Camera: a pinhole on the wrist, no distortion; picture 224 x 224 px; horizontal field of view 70.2 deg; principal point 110.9 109.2 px. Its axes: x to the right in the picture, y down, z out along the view. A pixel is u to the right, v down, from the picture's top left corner.
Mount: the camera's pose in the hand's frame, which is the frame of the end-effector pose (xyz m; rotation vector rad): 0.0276 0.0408 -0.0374 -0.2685 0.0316 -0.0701
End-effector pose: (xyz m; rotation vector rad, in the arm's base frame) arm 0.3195 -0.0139 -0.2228 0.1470 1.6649 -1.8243
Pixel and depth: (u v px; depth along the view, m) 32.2 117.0 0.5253
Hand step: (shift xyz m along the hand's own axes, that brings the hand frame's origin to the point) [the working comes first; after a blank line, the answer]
In the camera's frame: -0.2594 0.0257 0.5253

-0.2081 0.2232 0.4677
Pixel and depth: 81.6 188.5 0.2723
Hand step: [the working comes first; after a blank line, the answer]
In the camera's frame: -0.0501 0.1355 0.2723

-0.0025 0.2467 0.1900
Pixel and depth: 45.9 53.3 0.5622
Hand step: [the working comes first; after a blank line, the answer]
In the camera's frame: -0.2293 -0.1972 0.5622

-0.1911 0.0163 0.5619
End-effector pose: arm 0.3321 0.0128 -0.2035 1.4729 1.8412 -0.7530
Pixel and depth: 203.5 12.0 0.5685
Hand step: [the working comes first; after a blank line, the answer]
In the camera's frame: 0.3303 -0.3468 0.5685

0.3575 -0.1669 0.5955
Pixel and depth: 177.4 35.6 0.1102
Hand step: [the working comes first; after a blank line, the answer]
In the camera's frame: 0.0460 -0.0509 0.1102

0.0746 0.0176 0.0813
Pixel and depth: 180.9 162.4 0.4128
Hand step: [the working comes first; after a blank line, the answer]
In the camera's frame: 0.1813 0.1378 0.4128

0.2341 0.2690 0.3198
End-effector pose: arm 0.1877 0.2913 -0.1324 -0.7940 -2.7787 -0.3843
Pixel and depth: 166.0 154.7 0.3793
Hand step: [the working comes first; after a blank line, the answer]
In the camera's frame: 0.1311 0.1083 0.3793

0.1808 0.2354 0.2964
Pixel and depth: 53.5 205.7 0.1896
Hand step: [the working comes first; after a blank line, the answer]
In the camera's frame: -0.0683 0.1148 0.1896

-0.0253 0.2063 0.1163
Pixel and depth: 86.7 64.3 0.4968
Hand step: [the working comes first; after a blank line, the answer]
In the camera's frame: -0.0754 -0.1400 0.4968

-0.0366 0.0428 0.4803
